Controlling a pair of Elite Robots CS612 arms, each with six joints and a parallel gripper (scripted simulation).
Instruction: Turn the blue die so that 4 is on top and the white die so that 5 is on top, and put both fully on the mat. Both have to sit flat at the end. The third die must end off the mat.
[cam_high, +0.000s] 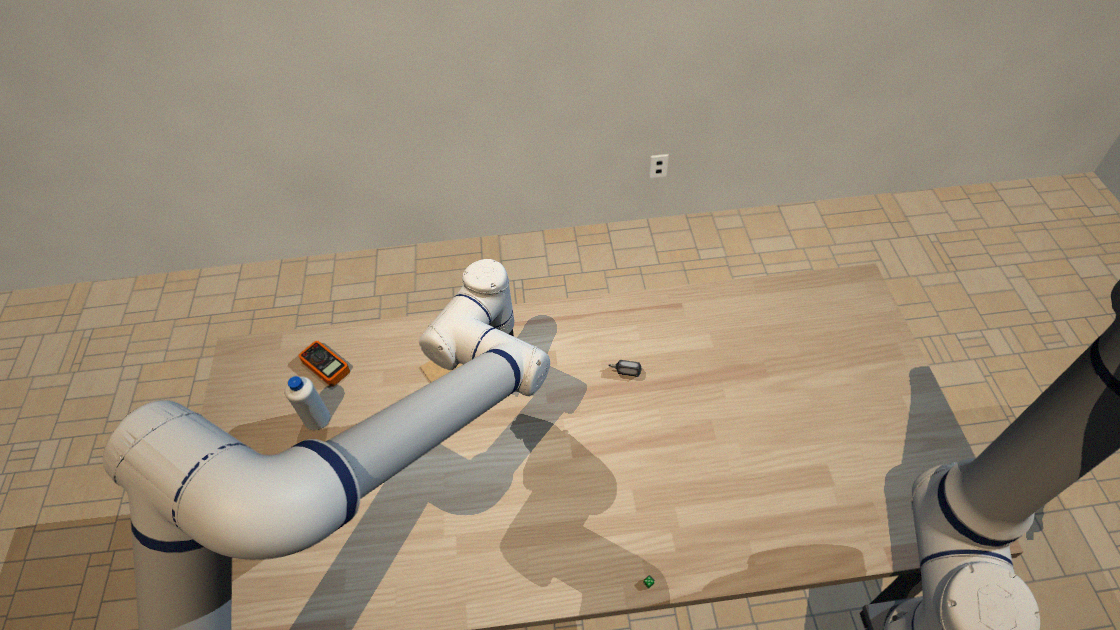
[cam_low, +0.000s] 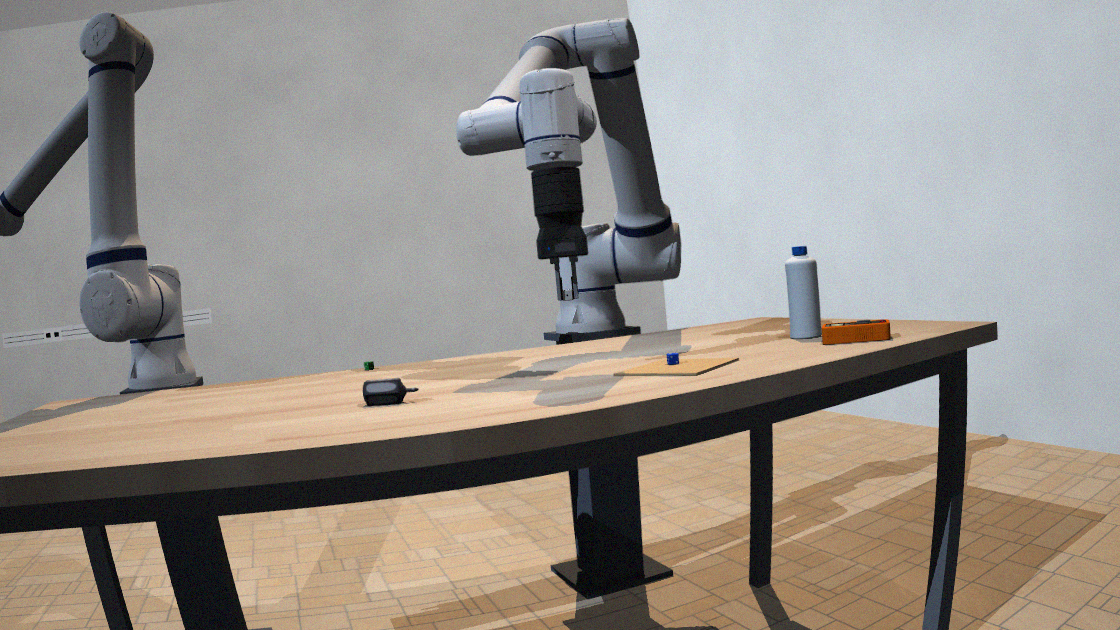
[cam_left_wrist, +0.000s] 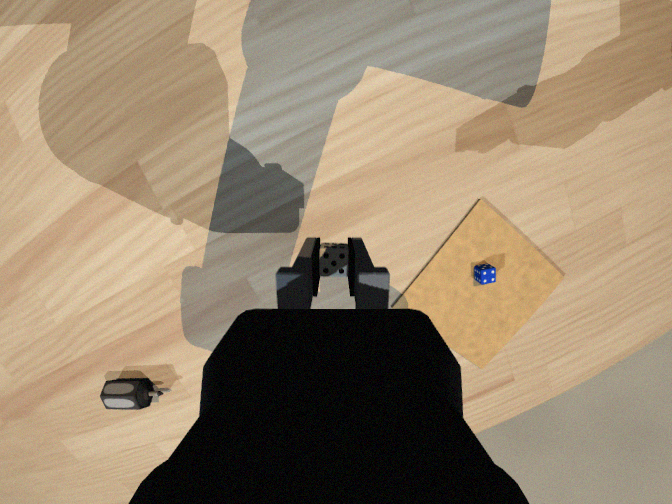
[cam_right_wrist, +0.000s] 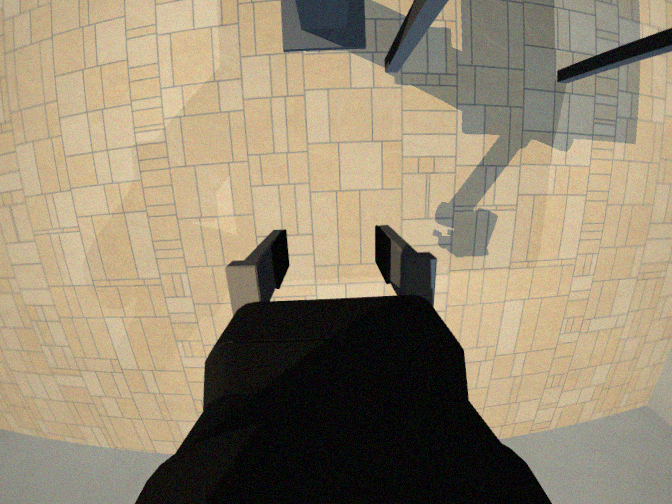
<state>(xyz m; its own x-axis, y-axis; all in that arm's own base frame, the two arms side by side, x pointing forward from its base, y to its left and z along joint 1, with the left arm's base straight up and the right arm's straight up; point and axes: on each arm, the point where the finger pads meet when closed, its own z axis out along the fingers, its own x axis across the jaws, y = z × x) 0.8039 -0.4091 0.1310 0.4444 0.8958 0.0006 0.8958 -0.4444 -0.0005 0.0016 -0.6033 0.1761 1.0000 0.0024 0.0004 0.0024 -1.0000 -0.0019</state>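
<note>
The tan mat lies 140 mm ahead of my left hand, 130 mm below it and 90 mm to the left of it. Also, from my left hand: dark tool: 310 mm to the right, 110 mm below, 30 mm ahead; blue die: 120 mm below, 120 mm ahead, 100 mm to the left; white die: 10 mm below.
</note>
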